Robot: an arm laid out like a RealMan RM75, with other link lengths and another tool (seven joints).
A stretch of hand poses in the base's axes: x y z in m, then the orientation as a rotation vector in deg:
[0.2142 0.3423 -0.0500 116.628 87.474 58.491]
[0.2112 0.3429 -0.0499 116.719 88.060 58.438]
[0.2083 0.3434 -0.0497 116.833 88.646 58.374]
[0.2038 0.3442 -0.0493 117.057 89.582 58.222]
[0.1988 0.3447 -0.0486 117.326 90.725 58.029]
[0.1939 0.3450 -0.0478 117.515 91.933 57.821]
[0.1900 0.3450 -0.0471 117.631 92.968 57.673]
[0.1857 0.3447 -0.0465 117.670 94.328 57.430]
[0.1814 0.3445 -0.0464 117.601 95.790 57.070]
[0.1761 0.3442 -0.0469 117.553 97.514 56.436]
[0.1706 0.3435 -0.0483 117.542 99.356 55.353]
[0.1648 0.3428 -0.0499 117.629 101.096 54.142]
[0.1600 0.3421 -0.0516 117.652 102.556 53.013]
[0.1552 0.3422 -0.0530 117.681 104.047 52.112]
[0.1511 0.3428 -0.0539 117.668 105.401 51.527]
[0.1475 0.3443 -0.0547 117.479 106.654 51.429]
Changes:
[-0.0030 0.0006 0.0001 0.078 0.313 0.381]
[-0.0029 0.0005 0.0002 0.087 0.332 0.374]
[-0.0045 0.0008 0.0004 0.137 0.573 0.578]
[-0.0050 0.0005 0.0007 0.165 0.700 0.703]
[-0.0049 0.0003 0.0008 0.122 0.683 0.756]
[-0.0039 0.0000 0.0007 0.102 0.548 0.662]
[-0.0043 -0.0003 0.0006 0.043 0.667 0.876]
[-0.0043 -0.0002 0.0001 -0.071 0.683 0.937]
[-0.0053 -0.0003 -0.0005 -0.182 0.897 1.052]
[-0.0055 -0.0007 -0.0014 -0.410 1.117 1.032]
[-0.0058 -0.0007 -0.0016 -0.430 1.182 0.920]
[-0.0048 -0.0007 -0.0017 -0.442 1.002 0.762]
[-0.0048 0.0001 -0.0014 -0.273 0.956 0.826]
[-0.0041 0.0006 -0.0009 -0.110 0.778 0.800]
[-0.0036 0.0015 -0.0008 0.091 0.480 0.855]

